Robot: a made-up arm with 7 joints.
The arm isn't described. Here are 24 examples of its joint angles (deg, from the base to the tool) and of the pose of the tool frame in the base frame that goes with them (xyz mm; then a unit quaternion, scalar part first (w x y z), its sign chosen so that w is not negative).
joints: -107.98 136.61 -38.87 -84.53 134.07 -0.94 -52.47
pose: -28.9 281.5 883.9 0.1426 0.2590 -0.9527 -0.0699
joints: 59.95 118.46 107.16 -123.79 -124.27 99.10 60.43
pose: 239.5 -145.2 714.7 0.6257 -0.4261 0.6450 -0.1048
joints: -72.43 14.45 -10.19 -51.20 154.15 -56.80 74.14
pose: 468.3 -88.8 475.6 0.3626 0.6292 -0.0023 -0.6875
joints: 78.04 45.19 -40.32 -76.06 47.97 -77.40 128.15
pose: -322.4 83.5 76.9 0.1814 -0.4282 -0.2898 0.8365
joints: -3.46 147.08 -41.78 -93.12 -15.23 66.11 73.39
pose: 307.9 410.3 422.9 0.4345 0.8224 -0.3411 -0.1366
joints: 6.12 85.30 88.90 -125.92 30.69 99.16 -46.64
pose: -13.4 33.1 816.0 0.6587 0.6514 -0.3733 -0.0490
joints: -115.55 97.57 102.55 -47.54 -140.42 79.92 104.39
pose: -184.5 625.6 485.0 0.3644 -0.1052 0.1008 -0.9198
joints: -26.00 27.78 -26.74 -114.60 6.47 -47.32 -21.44
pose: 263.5 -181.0 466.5 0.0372 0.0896 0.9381 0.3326
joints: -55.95 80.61 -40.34 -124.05 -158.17 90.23 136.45
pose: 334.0 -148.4 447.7 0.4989 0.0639 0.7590 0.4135
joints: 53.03 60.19 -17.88 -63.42 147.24 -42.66 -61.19
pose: -137.3 372.7 49.1 0.7865 0.4616 -0.2015 0.3573
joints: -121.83 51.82 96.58 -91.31 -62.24 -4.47 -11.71
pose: -66.0 492.4 534.9 0.0545 0.3396 -0.6423 0.6849
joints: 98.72 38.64 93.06 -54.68 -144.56 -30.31 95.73
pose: -356.4 412.2 619.6 0.7049 0.5201 0.4789 0.0571
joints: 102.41 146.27 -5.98 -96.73 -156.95 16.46 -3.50
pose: -38.8 410.5 117.2 0.7228 0.0932 0.1114 0.6756
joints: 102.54 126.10 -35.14 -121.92 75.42 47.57 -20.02
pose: -305.5 181.5 208.9 0.6247 -0.2190 0.7347 -0.1486
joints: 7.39 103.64 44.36 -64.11 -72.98 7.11 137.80
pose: 284.3 340.7 719.9 0.3993 0.3042 -0.8648 -0.0126
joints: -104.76 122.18 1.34 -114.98 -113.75 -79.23 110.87
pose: -86.8 -0.3 780.9 0.3536 0.7807 -0.4273 -0.2879
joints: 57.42 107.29 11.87 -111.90 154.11 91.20 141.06
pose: 249.4 240.5 162.4 0.1258 0.2406 0.4750 0.8371
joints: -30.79 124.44 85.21 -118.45 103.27 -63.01 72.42
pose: -258.5 -77.0 718.7 0.2167 0.6178 0.2528 0.7124
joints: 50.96 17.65 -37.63 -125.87 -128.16 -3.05 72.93
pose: 144.7 -200.6 156.2 0.6821 0.0145 -0.5594 -0.4707
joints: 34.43 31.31 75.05 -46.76 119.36 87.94 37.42
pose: -239.2 536.3 216.1 0.1427 -0.6022 -0.2739 0.7362
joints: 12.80 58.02 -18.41 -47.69 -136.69 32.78 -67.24
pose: 109.9 400.8 33.2 0.4497 -0.3621 -0.5380 0.6141
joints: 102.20 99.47 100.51 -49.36 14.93 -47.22 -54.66
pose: 217.2 484.0 645.2 0.2080 0.7378 -0.1399 -0.6267
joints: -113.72 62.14 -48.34 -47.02 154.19 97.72 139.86
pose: 415.3 53.1 828.8 0.5707 -0.4024 0.3989 0.5943
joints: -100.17 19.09 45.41 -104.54 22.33 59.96 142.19
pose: 10.9 255.7 802.8 0.0351 0.9644 0.0163 -0.2617
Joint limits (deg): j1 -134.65..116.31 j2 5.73..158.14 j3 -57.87..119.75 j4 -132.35..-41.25 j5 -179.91..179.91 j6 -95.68..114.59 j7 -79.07..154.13
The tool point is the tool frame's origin. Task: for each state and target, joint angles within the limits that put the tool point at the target. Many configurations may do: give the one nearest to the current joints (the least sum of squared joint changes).
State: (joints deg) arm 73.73 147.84 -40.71 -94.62 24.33 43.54 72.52
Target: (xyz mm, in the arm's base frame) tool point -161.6 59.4 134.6
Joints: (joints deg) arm 81.54 115.49 -31.86 -132.35 14.56 22.67 70.47
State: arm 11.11 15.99 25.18 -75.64 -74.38 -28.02 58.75
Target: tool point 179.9 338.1 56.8
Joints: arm 8.88 29.91 29.50 -48.07 -81.09 -10.40 56.46
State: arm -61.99 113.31 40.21 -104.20 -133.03 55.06 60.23
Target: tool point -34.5 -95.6 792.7
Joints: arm -56.66 97.00 38.16 -131.60 -128.98 49.81 60.57
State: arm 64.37 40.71 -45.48 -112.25 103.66 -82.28 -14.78
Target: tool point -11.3 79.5 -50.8
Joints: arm 33.53 38.62 -41.32 -71.55 109.21 -74.19 -24.93
